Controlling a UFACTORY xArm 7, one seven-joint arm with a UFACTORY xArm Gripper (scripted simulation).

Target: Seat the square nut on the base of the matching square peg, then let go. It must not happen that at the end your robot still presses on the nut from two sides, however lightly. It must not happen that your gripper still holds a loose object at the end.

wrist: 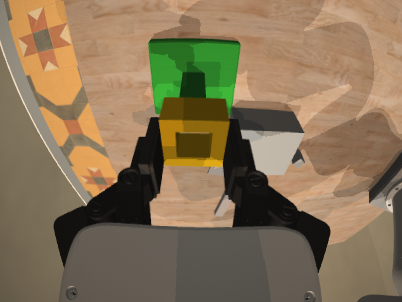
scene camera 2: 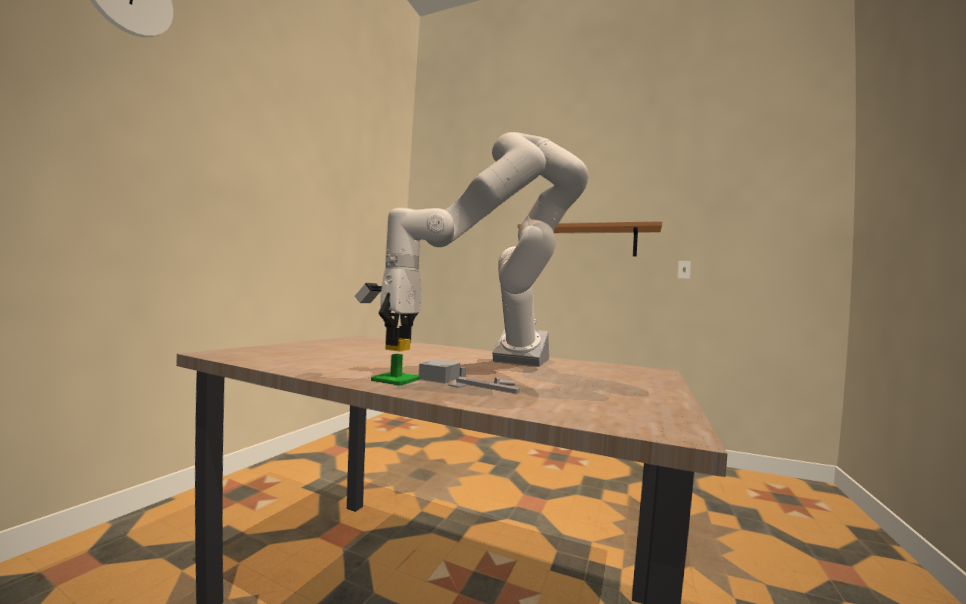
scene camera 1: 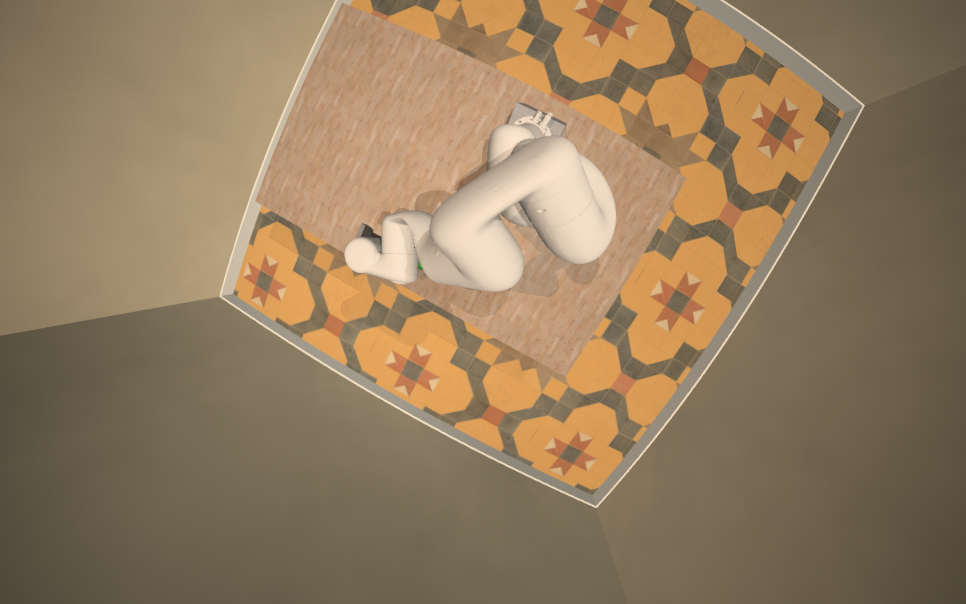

Path:
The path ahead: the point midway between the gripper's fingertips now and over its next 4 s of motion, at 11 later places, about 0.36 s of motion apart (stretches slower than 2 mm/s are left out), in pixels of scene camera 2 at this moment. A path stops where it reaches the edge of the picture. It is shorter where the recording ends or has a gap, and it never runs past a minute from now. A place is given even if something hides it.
The gripper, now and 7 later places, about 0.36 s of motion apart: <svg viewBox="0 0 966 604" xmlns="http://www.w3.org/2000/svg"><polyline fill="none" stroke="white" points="398,344 398,346 397,347 397,349 397,351 397,353 397,362 397,370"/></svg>

